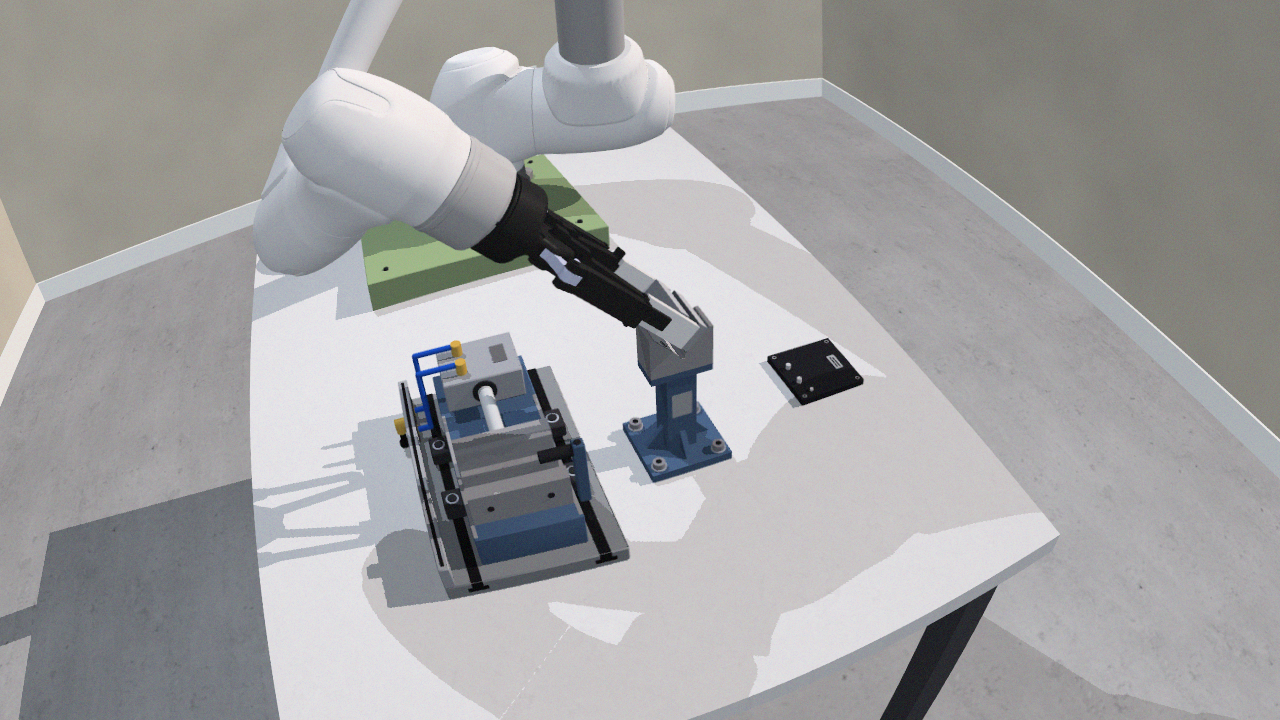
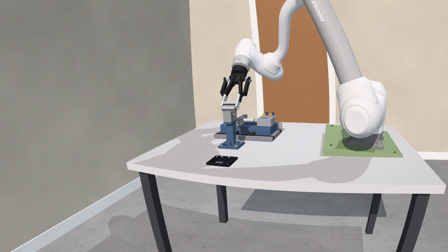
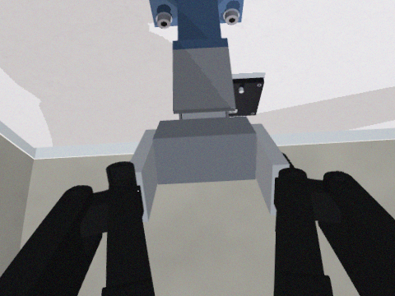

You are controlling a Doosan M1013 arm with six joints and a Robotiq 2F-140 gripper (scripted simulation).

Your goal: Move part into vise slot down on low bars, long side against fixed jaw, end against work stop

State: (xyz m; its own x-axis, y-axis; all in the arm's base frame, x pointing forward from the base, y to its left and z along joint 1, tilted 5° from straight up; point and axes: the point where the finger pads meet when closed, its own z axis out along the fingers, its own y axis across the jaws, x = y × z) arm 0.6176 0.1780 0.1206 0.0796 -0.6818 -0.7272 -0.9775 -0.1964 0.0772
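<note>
My hand is 13 cm above the blue v-block stand and 2 cm to the right of it. Also, from my hand: part (2 cm to the left, 1 cm below); then blue work stop post (13 cm below, 9 cm to the right, 7 cm ahead); then work stop (11 cm to the right, 10 cm below, 8 cm ahead).
</note>
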